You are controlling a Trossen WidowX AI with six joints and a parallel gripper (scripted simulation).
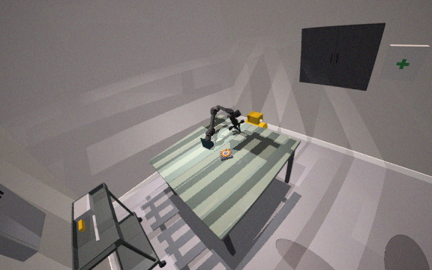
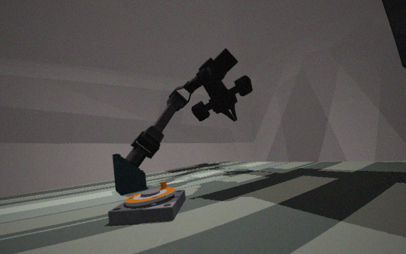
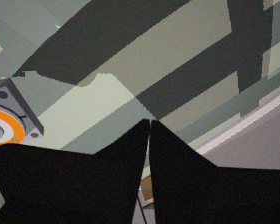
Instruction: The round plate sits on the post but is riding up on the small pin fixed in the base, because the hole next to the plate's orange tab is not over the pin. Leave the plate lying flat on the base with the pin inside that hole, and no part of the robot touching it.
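Now: the round plate 220 mm to the right of my gripper tip, 140 mm below it and 50 mm behind it. The rest, counted from my gripper tip: square base: 240 mm to the right, 160 mm below, 40 mm behind.
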